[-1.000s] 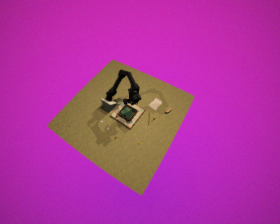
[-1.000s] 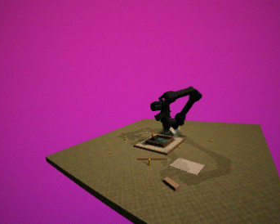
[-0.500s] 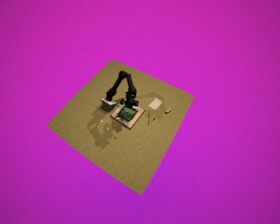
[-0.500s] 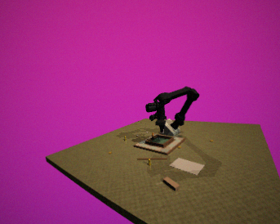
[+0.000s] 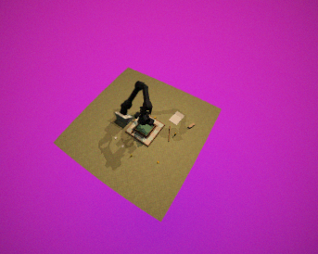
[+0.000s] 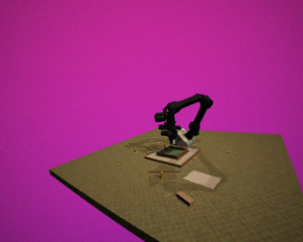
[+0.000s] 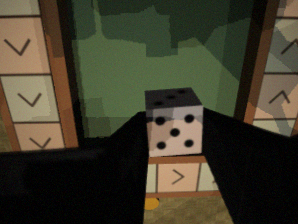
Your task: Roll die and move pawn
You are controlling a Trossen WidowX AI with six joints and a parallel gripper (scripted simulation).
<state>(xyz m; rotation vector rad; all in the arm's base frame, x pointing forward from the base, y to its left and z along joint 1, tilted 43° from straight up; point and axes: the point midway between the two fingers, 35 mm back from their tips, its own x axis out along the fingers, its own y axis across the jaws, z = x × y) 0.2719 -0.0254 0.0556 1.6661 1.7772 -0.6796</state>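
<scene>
Right now my gripper tip is 7 cm past the orange pawn, 12 cm to the left of it and 6 cm above it. Also, from my gripper tip: green dice tray 8 cm below; white die right at my gripper tip; thin stick 23 cm ahead, 9 cm to the left, 9 cm below.
</scene>
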